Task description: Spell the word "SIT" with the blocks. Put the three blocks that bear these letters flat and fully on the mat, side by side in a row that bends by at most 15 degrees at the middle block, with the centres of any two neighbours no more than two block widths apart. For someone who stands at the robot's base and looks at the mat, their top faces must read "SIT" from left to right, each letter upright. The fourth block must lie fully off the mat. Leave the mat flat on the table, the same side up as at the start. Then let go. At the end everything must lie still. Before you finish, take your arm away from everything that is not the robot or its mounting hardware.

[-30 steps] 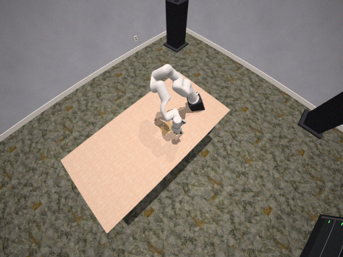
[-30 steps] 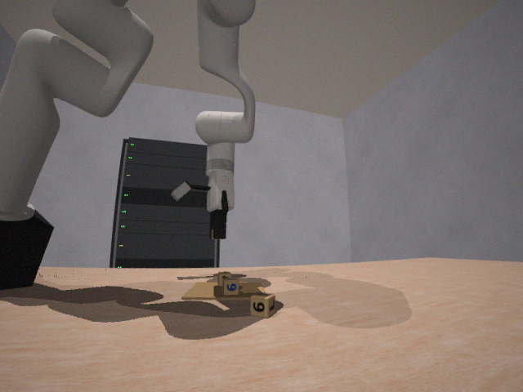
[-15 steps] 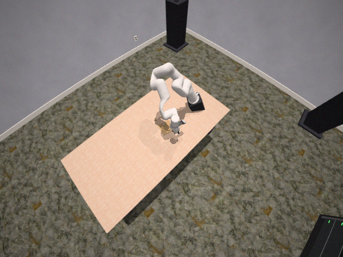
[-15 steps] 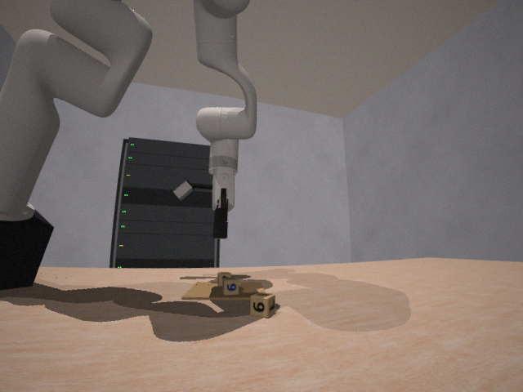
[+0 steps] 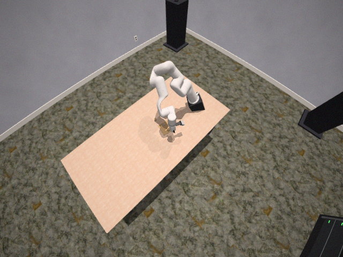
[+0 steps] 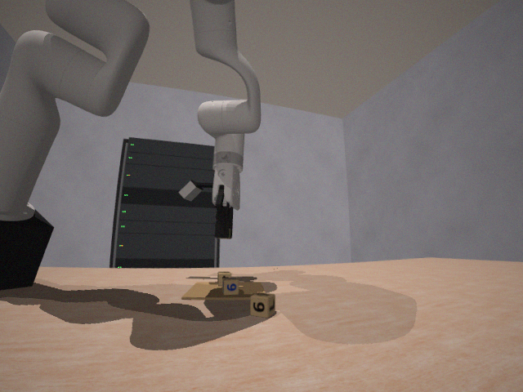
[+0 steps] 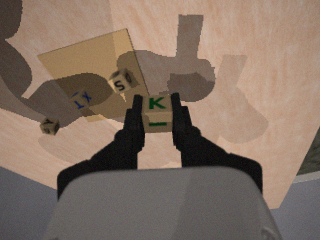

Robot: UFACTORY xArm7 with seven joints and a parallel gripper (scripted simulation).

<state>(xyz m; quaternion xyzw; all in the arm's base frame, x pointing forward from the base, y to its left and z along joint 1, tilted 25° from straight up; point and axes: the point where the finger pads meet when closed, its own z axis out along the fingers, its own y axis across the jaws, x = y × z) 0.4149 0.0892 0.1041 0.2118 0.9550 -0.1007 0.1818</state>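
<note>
Now: the tan mat 120 mm below my hand, 100 mm to the right of it and 10 mm behind it. Also, from my hand: wooden block (10 mm below).
</note>
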